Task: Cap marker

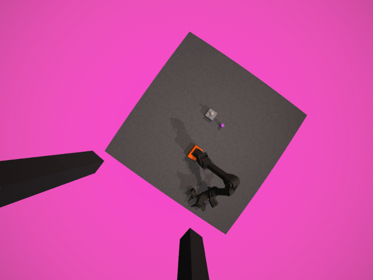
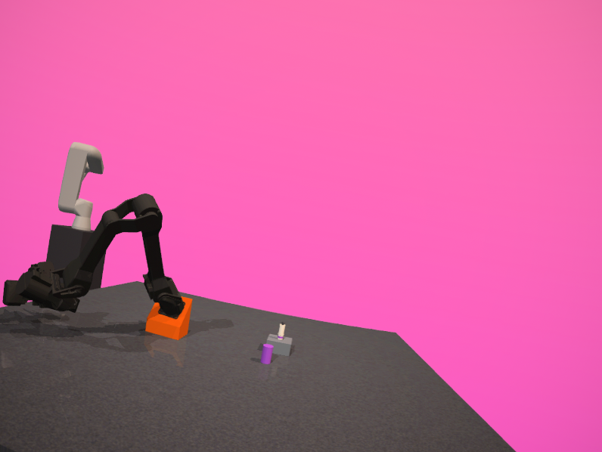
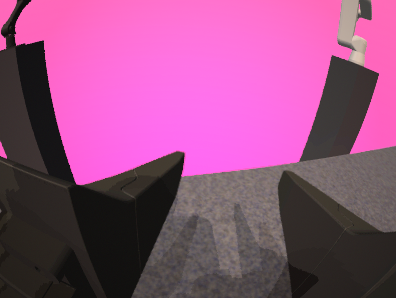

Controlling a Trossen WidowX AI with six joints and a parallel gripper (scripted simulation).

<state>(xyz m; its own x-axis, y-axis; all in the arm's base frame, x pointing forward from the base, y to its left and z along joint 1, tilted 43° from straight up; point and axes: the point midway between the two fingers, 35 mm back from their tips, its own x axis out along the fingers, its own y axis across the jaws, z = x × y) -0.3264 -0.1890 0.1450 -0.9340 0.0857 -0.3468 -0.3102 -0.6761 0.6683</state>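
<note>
Now: the purple cap 67 cm ahead of my gripper tip, 19 cm to the left of it and 4 cm below it. From my gripper tip the other things lie so: grey holder block 68 cm ahead, 32 cm to the left, 5 cm below.
</note>
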